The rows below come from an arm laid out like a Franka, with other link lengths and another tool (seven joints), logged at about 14 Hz.
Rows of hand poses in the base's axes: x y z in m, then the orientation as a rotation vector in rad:
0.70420, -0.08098, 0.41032, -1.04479, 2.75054, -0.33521
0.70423, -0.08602, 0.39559, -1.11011, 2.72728, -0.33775
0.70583, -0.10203, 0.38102, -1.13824, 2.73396, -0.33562
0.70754, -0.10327, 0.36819, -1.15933, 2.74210, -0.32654
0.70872, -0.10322, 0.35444, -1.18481, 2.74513, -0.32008
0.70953, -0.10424, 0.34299, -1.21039, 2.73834, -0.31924
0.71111, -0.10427, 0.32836, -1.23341, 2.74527, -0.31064
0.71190, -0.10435, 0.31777, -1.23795, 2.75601, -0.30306
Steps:
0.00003, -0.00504, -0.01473, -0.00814, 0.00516, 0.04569
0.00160, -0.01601, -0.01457, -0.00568, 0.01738, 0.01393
0.00171, -0.00124, -0.01283, -0.00026, 0.01696, 0.00971
0.00118, 0.00005, -0.01375, -0.00153, 0.01412, 0.01373
0.00081, -0.00102, -0.01145, -0.00258, 0.00512, 0.01685
0.00158, -0.00003, -0.01463, -0.00102, 0.01699, 0.01083
0.00079, -0.00008, -0.01059, 0.00082, 0.01220, -0.00095

